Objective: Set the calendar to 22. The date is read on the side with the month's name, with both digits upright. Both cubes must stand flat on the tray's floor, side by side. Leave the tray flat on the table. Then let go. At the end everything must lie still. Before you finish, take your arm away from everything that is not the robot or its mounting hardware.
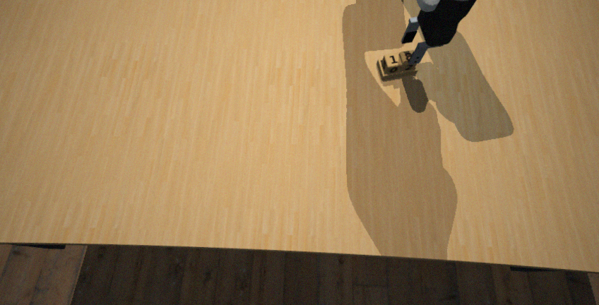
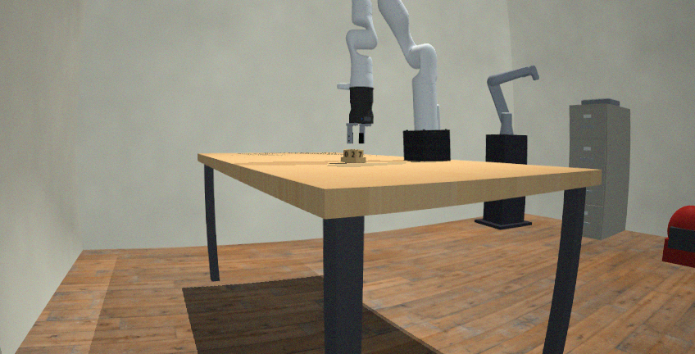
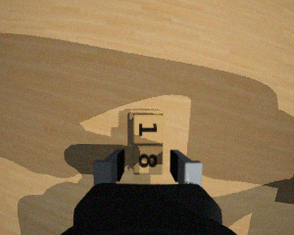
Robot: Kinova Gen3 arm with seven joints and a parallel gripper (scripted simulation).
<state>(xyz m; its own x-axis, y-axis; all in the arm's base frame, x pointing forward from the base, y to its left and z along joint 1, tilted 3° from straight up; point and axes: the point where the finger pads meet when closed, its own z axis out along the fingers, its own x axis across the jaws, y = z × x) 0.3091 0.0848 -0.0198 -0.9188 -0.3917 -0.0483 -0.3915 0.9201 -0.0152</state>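
The wooden number cube is 50 mm below my hand. From my hand the other things lie so: wooden calendar tray (10 mm to the right, 70 mm below).
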